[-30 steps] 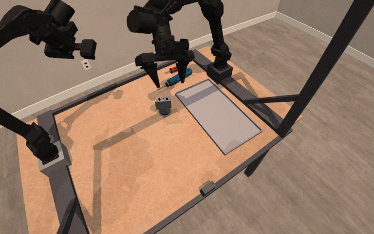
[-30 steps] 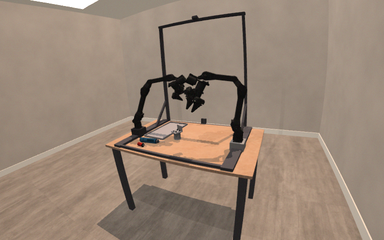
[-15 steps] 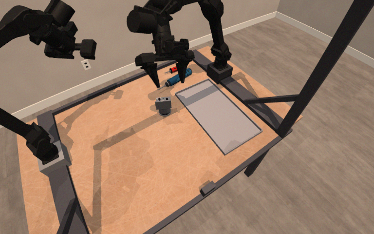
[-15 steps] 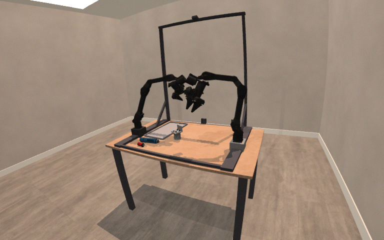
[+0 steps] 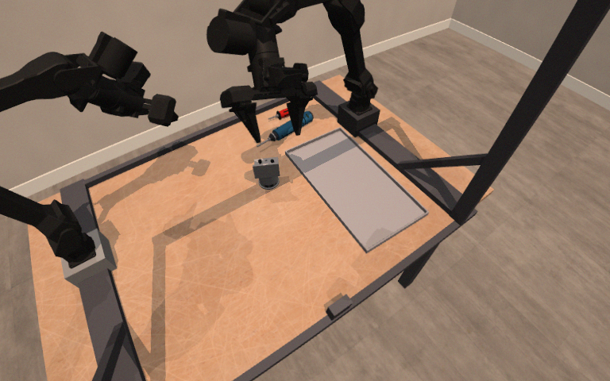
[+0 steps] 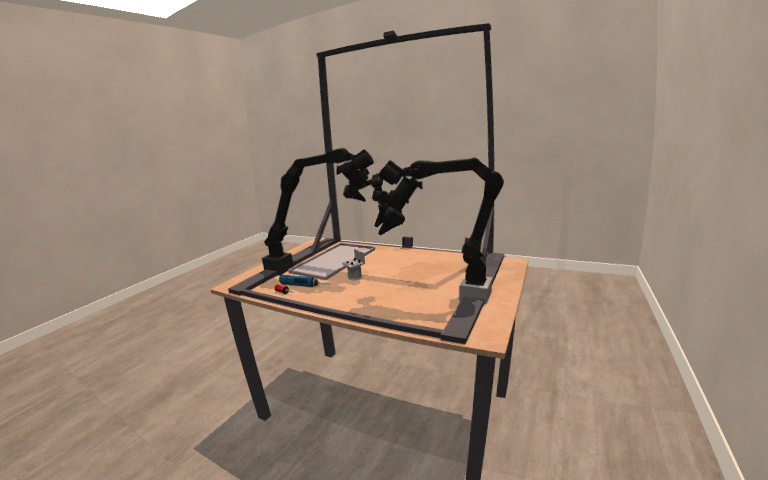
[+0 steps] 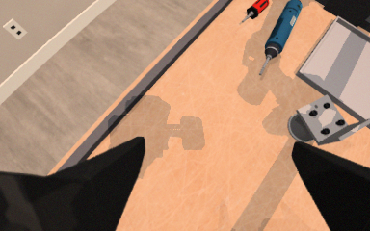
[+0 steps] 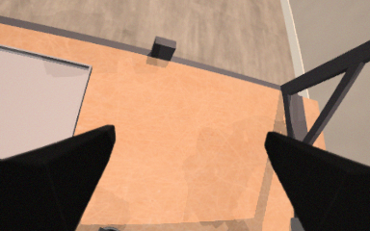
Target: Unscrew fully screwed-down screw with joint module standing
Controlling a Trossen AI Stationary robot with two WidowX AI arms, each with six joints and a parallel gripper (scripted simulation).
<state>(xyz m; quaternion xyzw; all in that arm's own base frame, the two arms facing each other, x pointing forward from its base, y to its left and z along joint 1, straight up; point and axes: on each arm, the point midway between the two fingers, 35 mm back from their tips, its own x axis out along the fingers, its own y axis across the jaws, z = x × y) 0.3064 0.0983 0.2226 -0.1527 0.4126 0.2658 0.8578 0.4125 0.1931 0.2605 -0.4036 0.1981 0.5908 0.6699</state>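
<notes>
Now: the grey L-shaped bracket 13 cm behind my left hand, 21 cm to the right of it and 21 cm below it. From my left hand the other things lie so: red screwdriver (10 cm ahead, 41 cm to the right, 27 cm below); screwdriver bit (1 cm ahead, 27 cm to the right, 26 cm below); screw (12 cm behind, 23 cm to the right, 22 cm below).
</notes>
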